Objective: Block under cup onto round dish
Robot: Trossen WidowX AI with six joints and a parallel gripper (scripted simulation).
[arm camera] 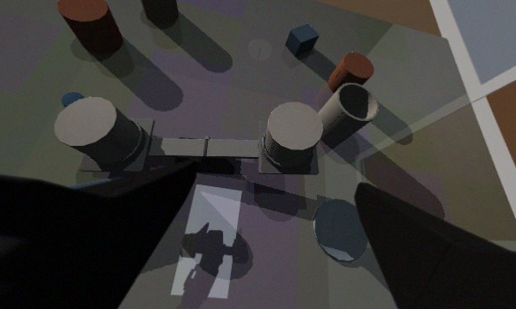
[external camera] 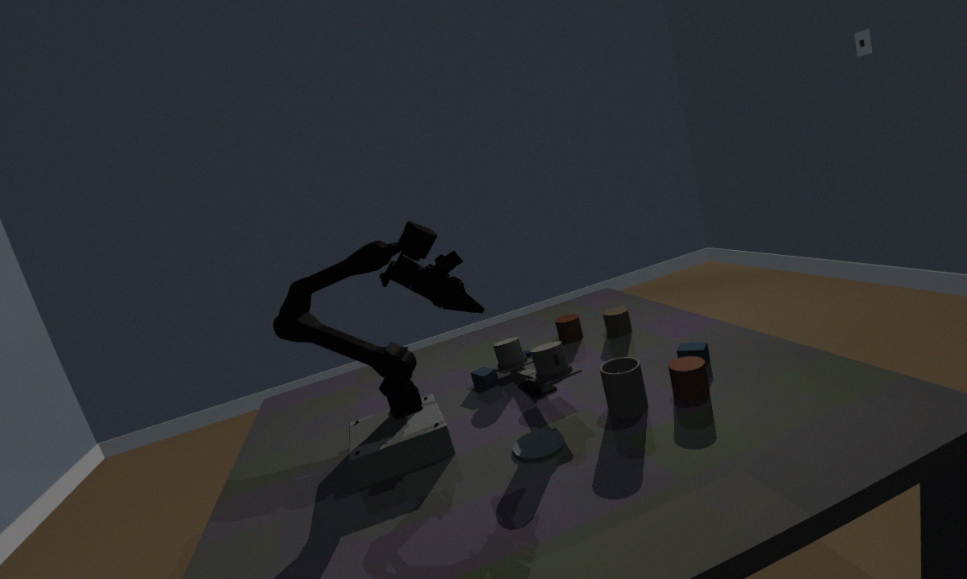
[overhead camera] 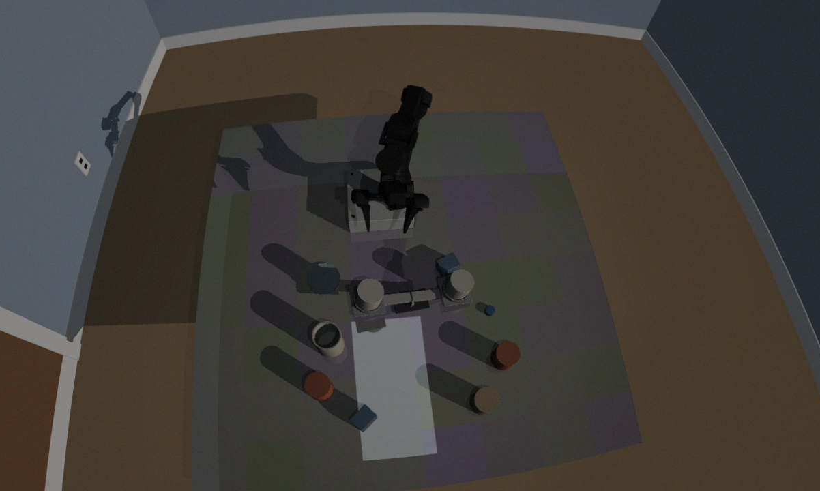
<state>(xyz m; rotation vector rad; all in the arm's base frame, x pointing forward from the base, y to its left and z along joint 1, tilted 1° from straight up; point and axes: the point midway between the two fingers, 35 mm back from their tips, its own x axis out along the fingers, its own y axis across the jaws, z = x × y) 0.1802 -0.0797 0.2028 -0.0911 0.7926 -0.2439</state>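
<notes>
Now: the cup 20 cm to the left of my gripper tip, 18 cm below it and 12 cm ahead of it. Also, from my gripper tip: small balance: 20 cm below, 11 cm ahead, 5 cm to the left; small blue piece: 26 cm to the left, 24 cm below, 20 cm ahead; round blue-grey dish: 24 cm below, 19 cm to the right, 2 cm behind.
</notes>
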